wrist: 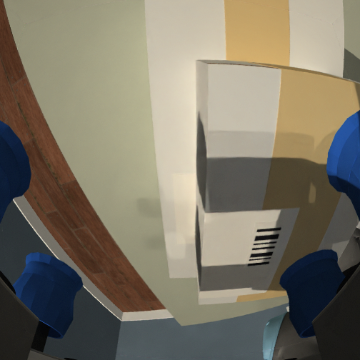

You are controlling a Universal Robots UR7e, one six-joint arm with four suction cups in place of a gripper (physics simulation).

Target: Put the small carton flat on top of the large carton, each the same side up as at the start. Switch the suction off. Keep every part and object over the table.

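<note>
The small carton (pixel 240 100), white with a tan stripe and a barcode label (pixel 262 245), is right of centre in the wrist view. Its broad top face is up and appears level. It appears to lie on the large carton (pixel 175 100), whose white top and tan stripe show beyond and to the left. The small carton hides much of that top, and the contact line is not clear. My gripper (pixel 179 225) shows four blue suction cups around the view's sides. It is open, above the cartons, and casts shadows on the small carton. The right-hand cups hide parts of it.
Pale green table surface (pixel 90 100) shows left of the cartons. A brown wood-like band (pixel 75 215) with a white border curves down the left, beside dark blue-grey floor (pixel 150 342). A teal and grey part of the arm (pixel 275 330) shows at the lower right.
</note>
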